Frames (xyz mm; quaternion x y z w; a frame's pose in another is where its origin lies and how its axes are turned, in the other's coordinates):
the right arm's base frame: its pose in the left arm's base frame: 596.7 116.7 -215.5 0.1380 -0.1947 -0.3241 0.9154
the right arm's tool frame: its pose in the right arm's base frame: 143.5 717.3 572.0 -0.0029 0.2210 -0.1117 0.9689
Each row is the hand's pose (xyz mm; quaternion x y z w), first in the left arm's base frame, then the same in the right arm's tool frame.
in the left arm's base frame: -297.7 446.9 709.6 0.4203 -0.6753 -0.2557 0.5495
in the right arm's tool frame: -784.7 -780.6 250.9 0.5210 -0.5153 0.1478 0.6642
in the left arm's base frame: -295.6 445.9 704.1 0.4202 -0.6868 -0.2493 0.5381
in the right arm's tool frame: -781.3 -781.8 246.1 0.5278 -0.5239 0.1517 0.6511
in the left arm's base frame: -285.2 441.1 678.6 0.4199 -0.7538 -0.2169 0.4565
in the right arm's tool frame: -765.0 -787.0 224.0 0.5707 -0.5742 0.1642 0.5636
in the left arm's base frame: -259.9 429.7 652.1 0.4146 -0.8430 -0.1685 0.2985
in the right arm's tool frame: -733.6 -786.0 202.0 0.6344 -0.6403 0.1663 0.3997
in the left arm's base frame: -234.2 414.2 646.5 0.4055 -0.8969 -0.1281 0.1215
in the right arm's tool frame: -703.8 -779.4 200.5 0.6856 -0.6777 0.1459 0.2222
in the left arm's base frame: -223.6 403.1 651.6 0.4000 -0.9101 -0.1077 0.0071
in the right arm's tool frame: -690.0 -776.6 208.5 0.7109 -0.6836 0.1227 0.1104
